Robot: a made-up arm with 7 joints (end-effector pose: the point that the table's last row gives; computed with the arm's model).
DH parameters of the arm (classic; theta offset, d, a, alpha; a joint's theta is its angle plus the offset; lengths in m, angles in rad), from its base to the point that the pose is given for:
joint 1: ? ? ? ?
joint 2: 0 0.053 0 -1.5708
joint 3: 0 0.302 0.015 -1.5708
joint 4: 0 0.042 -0.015 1.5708
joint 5: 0 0.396 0 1.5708
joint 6: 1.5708 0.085 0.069 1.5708
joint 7: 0 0.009 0 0
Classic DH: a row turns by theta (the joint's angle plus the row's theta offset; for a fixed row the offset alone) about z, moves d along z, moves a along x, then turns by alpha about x.
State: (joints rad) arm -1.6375 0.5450 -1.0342 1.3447 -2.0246 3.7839 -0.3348
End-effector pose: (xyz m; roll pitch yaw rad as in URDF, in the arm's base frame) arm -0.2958 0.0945 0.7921 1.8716 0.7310 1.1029
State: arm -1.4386 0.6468 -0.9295 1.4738 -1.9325 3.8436 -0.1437
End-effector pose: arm -0.3117 0.0395 0.7683 1.7448 0.6097 1.4288
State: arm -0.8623 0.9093 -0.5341 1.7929 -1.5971 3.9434 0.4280
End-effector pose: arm -0.2223 -0.1107 0.7268 1.6887 0.2714 2.5823
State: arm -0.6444 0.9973 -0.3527 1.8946 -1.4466 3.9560 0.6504
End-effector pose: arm -0.1564 -0.1227 0.7156 1.7275 0.0976 3.0105
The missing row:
joint 1: 0 0.275 0 1.5708
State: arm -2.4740 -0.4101 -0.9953 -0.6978 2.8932 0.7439 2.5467
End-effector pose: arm -0.0554 -0.3137 0.9107 -1.0365 1.1498 -1.6384
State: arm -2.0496 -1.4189 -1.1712 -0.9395 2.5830 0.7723 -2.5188
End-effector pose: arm -0.0414 -0.6644 0.4049 1.5739 -0.0271 1.1710
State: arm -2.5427 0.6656 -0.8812 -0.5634 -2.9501 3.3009 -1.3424
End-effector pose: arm 0.3970 0.0638 0.7016 -0.5831 0.4641 1.7135
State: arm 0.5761 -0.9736 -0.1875 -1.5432 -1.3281 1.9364 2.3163
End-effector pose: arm -0.0800 0.0688 0.6721 0.8323 -0.0200 -1.7476
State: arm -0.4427 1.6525 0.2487 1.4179 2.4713 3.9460 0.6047
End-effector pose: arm -0.2674 0.3098 0.5544 2.3388 0.8673 1.0673
